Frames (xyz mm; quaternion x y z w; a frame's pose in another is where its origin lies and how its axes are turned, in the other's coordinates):
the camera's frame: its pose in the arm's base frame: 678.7 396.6 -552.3 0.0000 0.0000 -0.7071 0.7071
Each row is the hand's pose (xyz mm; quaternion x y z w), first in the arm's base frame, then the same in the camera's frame.
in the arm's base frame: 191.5 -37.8 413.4 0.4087 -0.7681 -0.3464 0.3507
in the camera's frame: 434.4 -487.2 965.7 0.8321 -0.2541 0.0030 0.4929
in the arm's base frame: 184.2 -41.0 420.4 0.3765 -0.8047 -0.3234 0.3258
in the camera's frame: 437.6 -494.5 972.7 0.8352 -0.3028 0.0017 0.4590
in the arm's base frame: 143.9 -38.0 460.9 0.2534 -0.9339 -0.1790 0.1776
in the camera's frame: 434.6 -534.8 1013.2 0.8396 -0.4812 -0.0010 0.2522
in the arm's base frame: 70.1 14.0 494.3 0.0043 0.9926 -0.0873 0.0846
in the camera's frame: 382.6 -608.6 1046.6 -0.6988 0.7049 -0.0019 0.1215
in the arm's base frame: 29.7 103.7 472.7 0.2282 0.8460 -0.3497 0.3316
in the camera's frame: 292.9 -649.0 1025.0 -0.4368 0.7596 -0.0128 0.4817
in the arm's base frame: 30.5 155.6 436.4 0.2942 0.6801 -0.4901 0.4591
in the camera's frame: 241.0 -648.2 988.7 -0.2729 0.6889 -0.0219 0.6712
